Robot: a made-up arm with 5 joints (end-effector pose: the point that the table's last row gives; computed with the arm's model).
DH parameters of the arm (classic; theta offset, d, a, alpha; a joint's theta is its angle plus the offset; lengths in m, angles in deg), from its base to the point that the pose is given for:
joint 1: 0 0.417 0 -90
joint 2: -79.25 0 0.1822 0
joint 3: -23.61 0 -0.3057 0
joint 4: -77.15 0 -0.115 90
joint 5: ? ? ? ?
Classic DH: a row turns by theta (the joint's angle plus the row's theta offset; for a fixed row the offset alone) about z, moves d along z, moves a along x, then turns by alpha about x.
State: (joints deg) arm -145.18 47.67 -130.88 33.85 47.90
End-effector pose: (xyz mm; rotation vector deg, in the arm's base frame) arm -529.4 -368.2 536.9 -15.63 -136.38 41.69
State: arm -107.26 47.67 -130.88 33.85 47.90
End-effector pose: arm -191.3 -615.9 536.9 31.19 -141.60 57.90
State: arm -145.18 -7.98 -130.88 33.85 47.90
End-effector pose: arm -217.4 -151.2 1017.1 -9.22 -80.46 69.77
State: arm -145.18 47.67 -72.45 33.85 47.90
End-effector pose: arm -355.0 -246.9 108.1 19.70 171.84 9.06
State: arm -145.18 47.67 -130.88 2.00 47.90
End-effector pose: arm -509.8 -354.6 636.1 -12.04 -105.03 59.90
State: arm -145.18 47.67 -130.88 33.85 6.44
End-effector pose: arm -529.4 -368.2 536.9 32.42 -128.23 21.42
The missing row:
joint 5: 180 0.146 0 0
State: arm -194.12 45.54 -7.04 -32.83 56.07
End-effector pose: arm -115.7 29.1 85.9 100.43 142.93 3.09
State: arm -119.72 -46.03 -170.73 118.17 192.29
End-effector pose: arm 104.6 183.2 899.3 84.45 37.59 -86.63
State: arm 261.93 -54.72 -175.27 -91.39 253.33
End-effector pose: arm 56.1 395.8 501.8 -141.52 -10.64 -10.65
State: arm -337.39 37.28 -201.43 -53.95 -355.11
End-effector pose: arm -26.9 -11.2 888.0 50.99 7.95 -145.13
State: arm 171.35 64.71 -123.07 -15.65 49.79
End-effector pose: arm -630.6 95.9 434.7 -52.57 -93.98 28.52
